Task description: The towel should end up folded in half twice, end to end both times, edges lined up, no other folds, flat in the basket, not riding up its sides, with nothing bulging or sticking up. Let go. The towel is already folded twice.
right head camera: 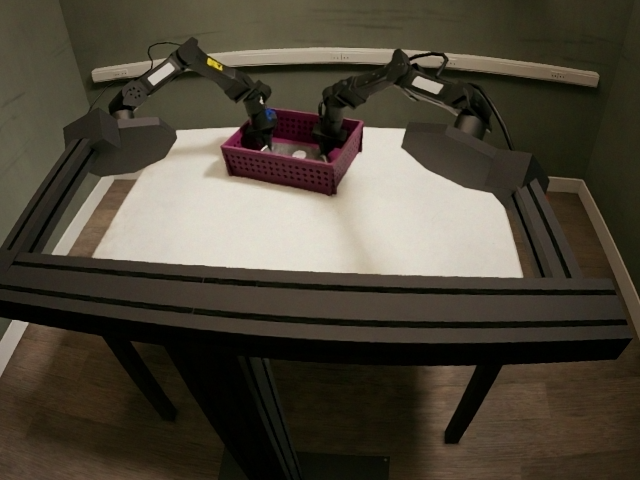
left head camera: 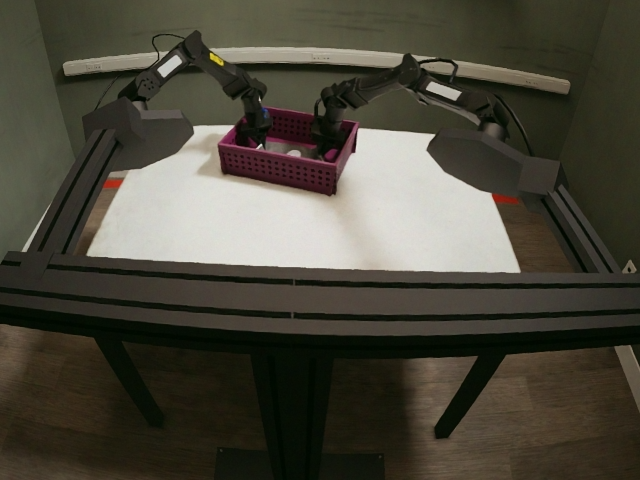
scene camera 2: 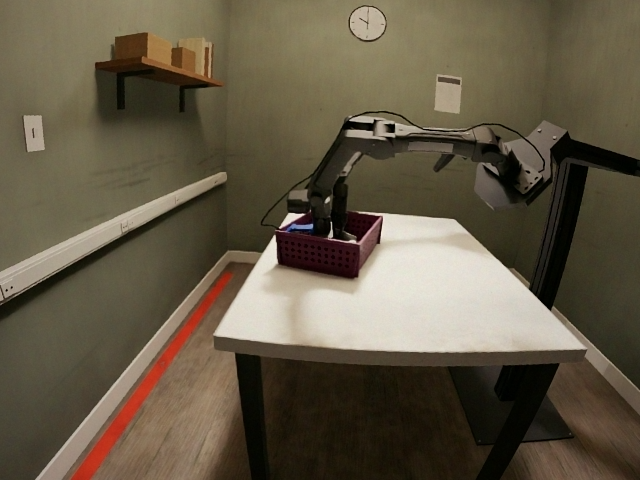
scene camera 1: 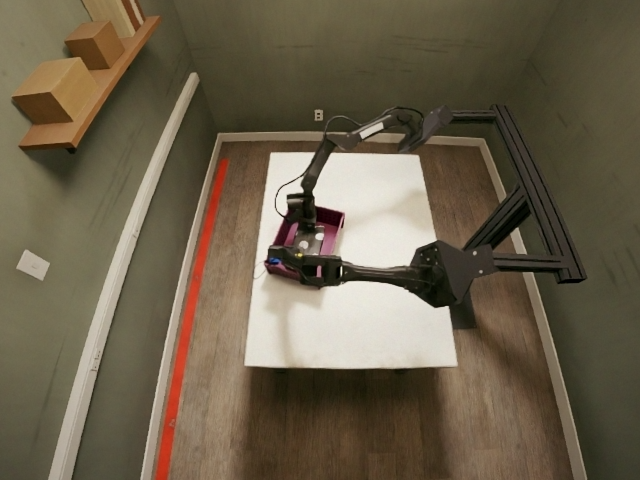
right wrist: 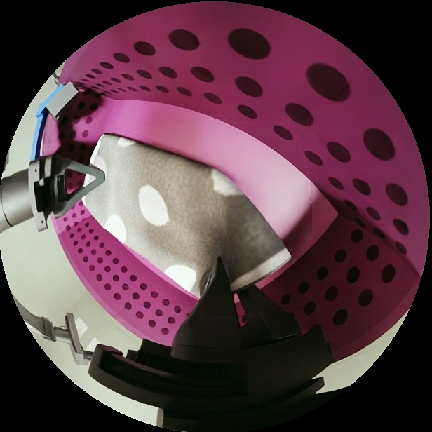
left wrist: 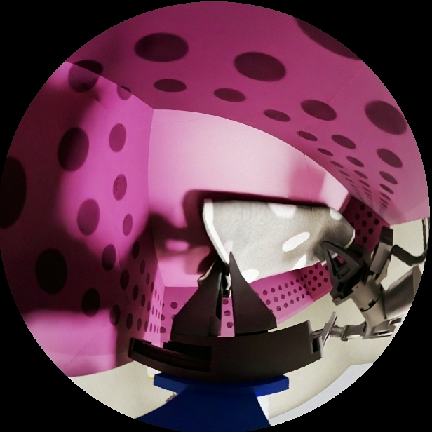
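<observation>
The grey towel with white spots (left head camera: 281, 149) (right head camera: 286, 149) (scene camera 1: 312, 242) (left wrist: 260, 230) (right wrist: 180, 210) is a folded strip inside the magenta basket (left head camera: 279, 167) (right head camera: 281, 170) (scene camera 2: 317, 255) (left wrist: 190, 140) (right wrist: 287, 55), below its rim. My left gripper (left head camera: 260, 146) (left wrist: 225, 255) is shut on one end of the towel, my right gripper (right head camera: 324, 156) (right wrist: 222, 261) on the opposite end. The towel's middle sags slightly between them. A dark shadow beside it falls on the basket floor; whether its underside touches the floor is hidden. Scene camera 2 hides most of the towel behind the basket wall.
The basket stands on the white table (left head camera: 258, 222) (scene camera 1: 351, 330) (scene camera 2: 413, 304), near its far edge in the head views. Its perforated walls surround both grippers closely. Both arms reach over the rim. A dark frame beam (left head camera: 320, 299) runs along the near side of the table.
</observation>
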